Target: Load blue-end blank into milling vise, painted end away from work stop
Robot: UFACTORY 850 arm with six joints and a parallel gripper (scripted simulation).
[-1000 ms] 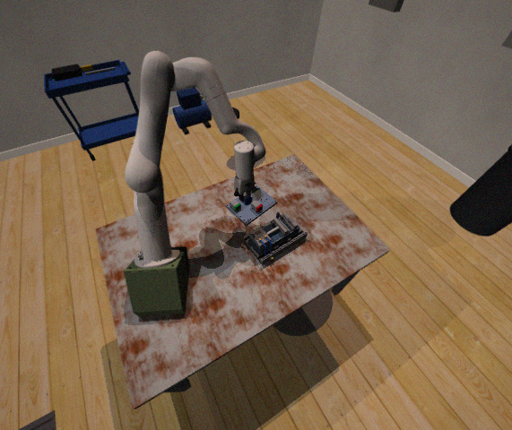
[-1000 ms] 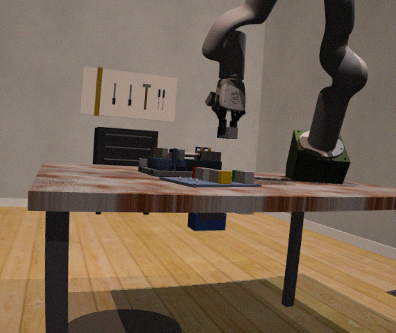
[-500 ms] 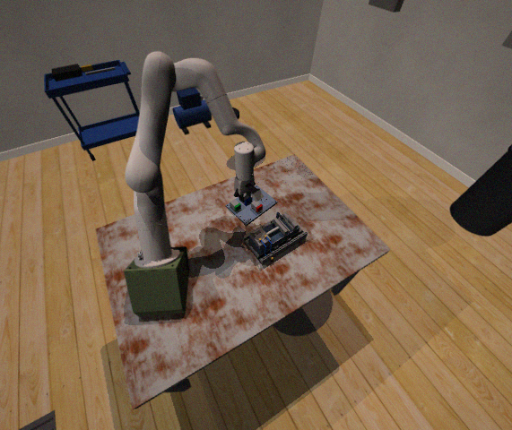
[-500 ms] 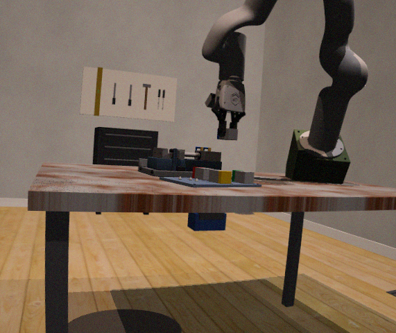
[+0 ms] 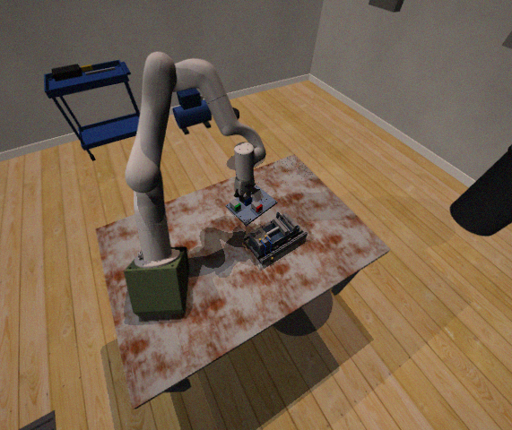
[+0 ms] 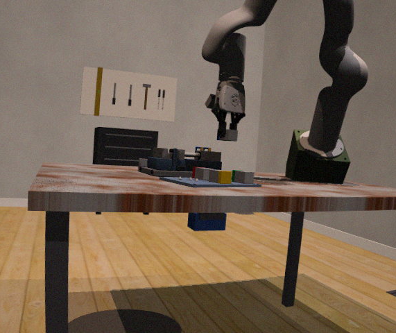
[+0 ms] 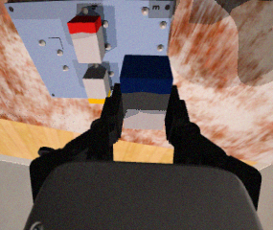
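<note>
Right now the blue-ended blank is 20 mm below my hand. The rest, counted from my hand: yellow-ended blank 150 mm below, 120 mm to the left, 50 mm ahead; then green-ended blank 150 mm below, 80 mm to the left, 30 mm behind; then red-ended blank 150 mm below, 80 mm ahead, 30 mm to the left.
</note>
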